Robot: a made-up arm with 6 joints.
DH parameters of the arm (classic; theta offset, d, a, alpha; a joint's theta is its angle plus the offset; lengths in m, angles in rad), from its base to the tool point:
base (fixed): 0.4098 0 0.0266 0
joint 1: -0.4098 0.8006 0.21 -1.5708
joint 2: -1.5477 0 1.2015 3.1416
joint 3: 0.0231 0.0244 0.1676 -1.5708
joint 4: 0 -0.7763 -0.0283 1.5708
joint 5: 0 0.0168 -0.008 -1.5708
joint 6: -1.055 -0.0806 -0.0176 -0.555
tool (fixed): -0.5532 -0.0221 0 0
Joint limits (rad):
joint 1: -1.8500..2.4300
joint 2: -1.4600..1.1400
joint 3: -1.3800..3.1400
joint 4: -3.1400..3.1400
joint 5: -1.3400..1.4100
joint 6: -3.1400..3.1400
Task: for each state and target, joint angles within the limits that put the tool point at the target. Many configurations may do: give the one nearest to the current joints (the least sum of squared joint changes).
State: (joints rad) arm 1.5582 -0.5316 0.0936 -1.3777 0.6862 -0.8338
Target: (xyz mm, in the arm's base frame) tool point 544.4 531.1 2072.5
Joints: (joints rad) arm 0.8587 -0.3131 -0.3776 -1.4020 0.7560 -0.8428
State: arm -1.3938 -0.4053 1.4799 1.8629 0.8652 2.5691
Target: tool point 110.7 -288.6 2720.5
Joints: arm -1.4307 -0.2591 0.6326 1.9586 1.0456 2.6166
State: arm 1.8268 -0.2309 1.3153 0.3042 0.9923 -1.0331
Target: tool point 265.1 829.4 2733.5
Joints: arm 1.2916 0.1588 0.9611 0.2865 1.0193 -1.0407
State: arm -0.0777 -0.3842 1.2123 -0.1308 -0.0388 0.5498
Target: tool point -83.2 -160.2 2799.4
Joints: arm 0.7342 -0.3856 1.0471 0.1439 -0.1556 0.6308
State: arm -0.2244 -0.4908 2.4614 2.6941 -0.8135 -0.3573
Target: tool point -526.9 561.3 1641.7
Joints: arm -0.8641 -0.1821 3.0383 2.8115 -0.8900 -0.3326
